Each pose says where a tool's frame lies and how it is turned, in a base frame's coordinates. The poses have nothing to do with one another.
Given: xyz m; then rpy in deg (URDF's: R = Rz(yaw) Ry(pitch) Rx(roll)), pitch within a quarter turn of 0, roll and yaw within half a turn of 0.
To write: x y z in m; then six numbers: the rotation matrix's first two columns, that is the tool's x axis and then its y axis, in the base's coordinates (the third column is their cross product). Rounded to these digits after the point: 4 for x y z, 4 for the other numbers.
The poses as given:
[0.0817, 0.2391, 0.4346, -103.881, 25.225, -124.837]
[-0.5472, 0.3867, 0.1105, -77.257, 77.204, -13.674]
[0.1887, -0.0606, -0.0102, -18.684, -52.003, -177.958]
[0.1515, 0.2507, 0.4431, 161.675, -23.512, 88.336]
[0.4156, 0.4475, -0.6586, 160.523, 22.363, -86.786]
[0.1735, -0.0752, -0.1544, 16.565, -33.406, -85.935]
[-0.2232, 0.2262, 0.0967, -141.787, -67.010, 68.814]
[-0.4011, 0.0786, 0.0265, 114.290, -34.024, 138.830]
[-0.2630, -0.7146, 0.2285, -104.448, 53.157, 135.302]
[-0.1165, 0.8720, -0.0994, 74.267, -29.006, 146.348]
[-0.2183, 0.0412, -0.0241, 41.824, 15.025, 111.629]
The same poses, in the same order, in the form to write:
[0.0817, 0.2391, 0.4346, -0.5168, -0.7425, -0.4262, 0.0394, 0.4766, -0.8782]
[-0.5472, 0.3867, 0.1105, 0.2152, -0.0524, -0.9752, -0.8720, 0.4392, -0.2160]
[0.1887, -0.0606, -0.0102, -0.6152, -0.0219, 0.7880, -0.2185, -0.9557, -0.1972]
[0.1515, 0.2507, 0.4431, 0.0266, 0.9166, 0.3989, 0.9452, -0.1529, 0.2883]
[0.4156, 0.4475, -0.6586, 0.0518, -0.9233, -0.3805, -0.9342, -0.1795, 0.3084]
[0.1735, -0.0752, -0.1544, 0.0592, -0.8327, 0.5506, 0.9450, 0.2245, 0.2380]
[-0.2232, 0.2262, 0.0967, 0.1412, 0.3642, 0.9206, 0.9384, 0.2470, -0.2416]
[-0.4011, 0.0786, 0.0265, -0.6239, 0.5456, 0.5595, 0.6547, -0.0261, 0.7554]
[-0.2630, -0.7146, 0.2285, -0.4262, 0.4218, -0.8003, 0.7264, -0.3677, -0.5807]
[-0.1165, 0.8720, -0.0994, -0.7280, 0.4846, 0.4849, 0.2383, -0.4844, 0.8418]
[-0.2183, 0.0412, -0.0241, -0.3560, 0.8978, -0.2592, -0.7564, -0.1140, 0.6440]

